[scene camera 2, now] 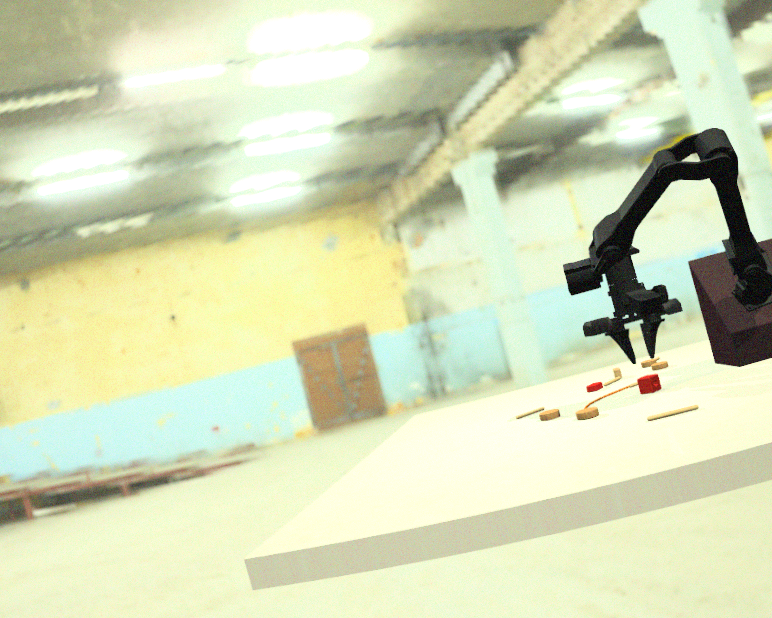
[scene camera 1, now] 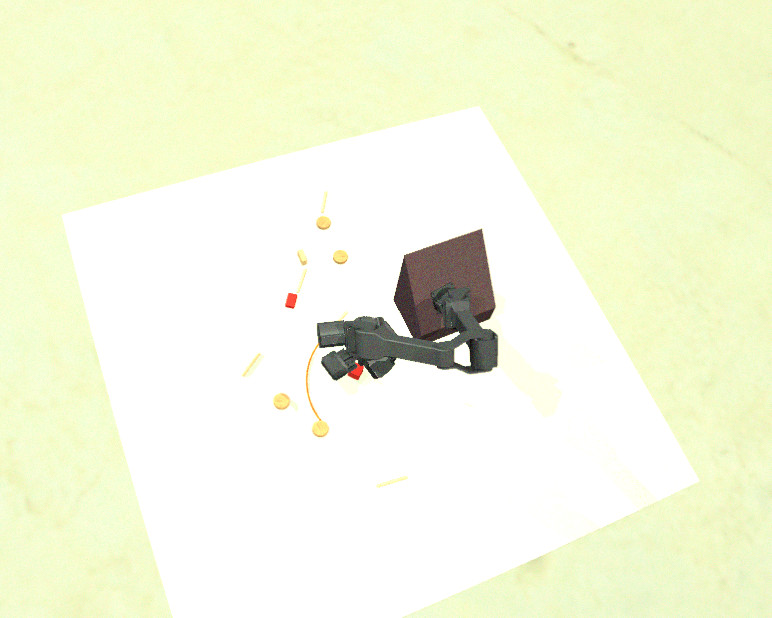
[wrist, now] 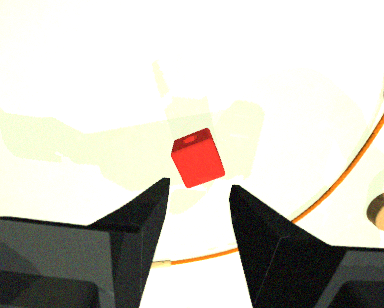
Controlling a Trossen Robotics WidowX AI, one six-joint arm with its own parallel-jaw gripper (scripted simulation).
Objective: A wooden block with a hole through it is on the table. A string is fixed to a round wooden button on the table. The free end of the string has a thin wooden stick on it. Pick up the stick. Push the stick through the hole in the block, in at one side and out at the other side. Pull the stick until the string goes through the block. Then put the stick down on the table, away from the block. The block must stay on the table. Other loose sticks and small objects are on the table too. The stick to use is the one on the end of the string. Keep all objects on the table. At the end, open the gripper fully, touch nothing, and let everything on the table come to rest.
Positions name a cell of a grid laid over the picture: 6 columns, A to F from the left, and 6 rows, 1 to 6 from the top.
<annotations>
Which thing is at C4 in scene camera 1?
My gripper.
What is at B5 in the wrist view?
My gripper.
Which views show my gripper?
Scene camera 2, scene camera 1 and the wrist view: all of them.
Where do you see a red block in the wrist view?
D4
</annotations>
